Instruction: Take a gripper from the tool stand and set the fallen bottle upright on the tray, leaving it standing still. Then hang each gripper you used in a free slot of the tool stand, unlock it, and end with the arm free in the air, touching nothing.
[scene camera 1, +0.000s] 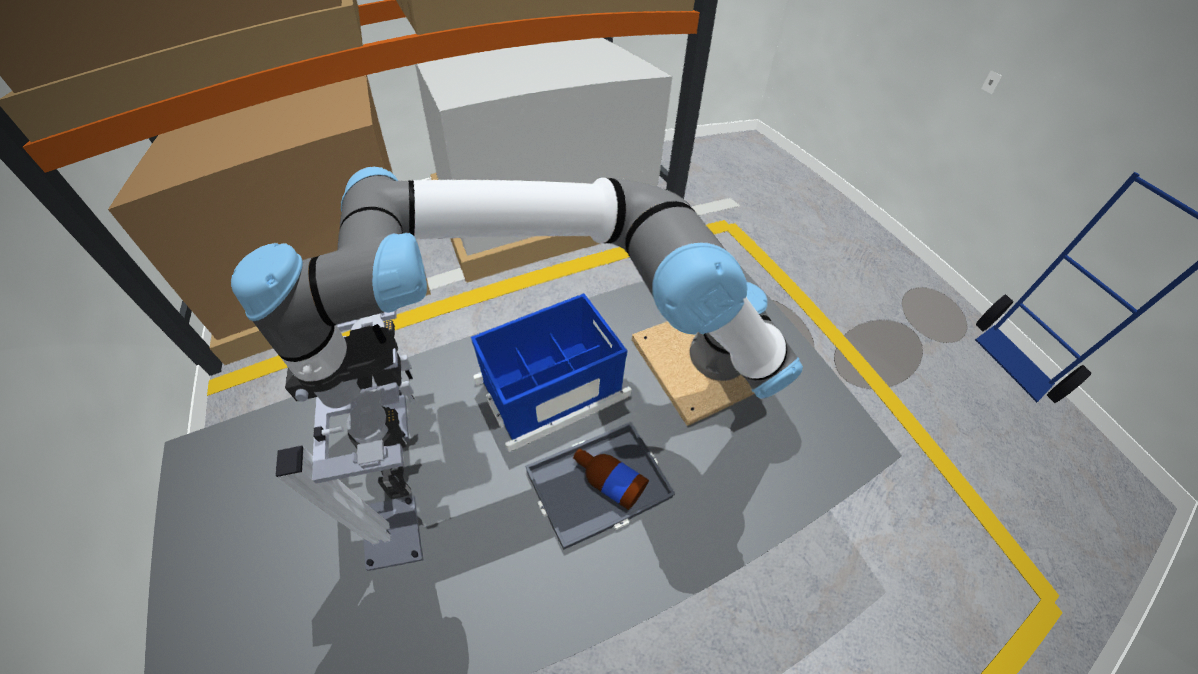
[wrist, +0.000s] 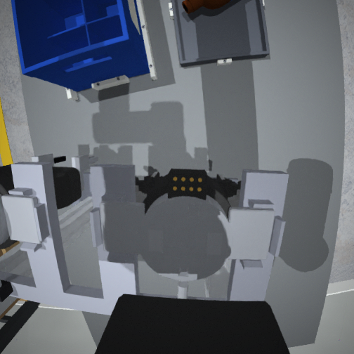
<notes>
In view: a tool stand (scene camera 1: 390, 529).
The tool stand shows as well in the wrist view (wrist: 41, 275).
</notes>
